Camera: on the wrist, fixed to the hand. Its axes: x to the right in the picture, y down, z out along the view.
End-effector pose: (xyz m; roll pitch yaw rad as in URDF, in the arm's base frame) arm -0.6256 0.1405 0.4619 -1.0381 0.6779 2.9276
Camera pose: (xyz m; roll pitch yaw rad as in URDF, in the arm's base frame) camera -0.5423 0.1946 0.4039 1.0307 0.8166 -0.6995
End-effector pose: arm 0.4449 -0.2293 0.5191 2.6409 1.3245 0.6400
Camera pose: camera 0.5200 -0.1547 0.5641 1.5919 -0.1736 -0.2406
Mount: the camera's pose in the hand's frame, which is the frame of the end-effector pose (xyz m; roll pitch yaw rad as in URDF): -0.0181 0.0409 -0.1060 -0.1650 0.2074 1.5857
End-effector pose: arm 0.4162 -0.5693 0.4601 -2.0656 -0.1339 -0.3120
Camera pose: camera 0.3627 -0.6705 0.4719 -3.1207 0.8609 -1.7482
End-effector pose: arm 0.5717 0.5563 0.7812 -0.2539 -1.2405 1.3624
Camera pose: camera 0.5799 0.6577 0.7275 -1.4403 0.1588 2.4980
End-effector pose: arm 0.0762 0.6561 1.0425 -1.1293 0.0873 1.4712
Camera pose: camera 0.1517 0.6232 0.9621 0.2452 1.3157 -2.8365
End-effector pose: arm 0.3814 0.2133 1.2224 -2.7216 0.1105 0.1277
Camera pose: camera 0.3826 0.1322 1.3040 2.8574 0.2096 -1.4817
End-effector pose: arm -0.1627 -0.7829 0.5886 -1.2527 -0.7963 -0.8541
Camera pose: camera -0.2035 -0.8699 0.5253 -1.6297 0.7830 -0.6977
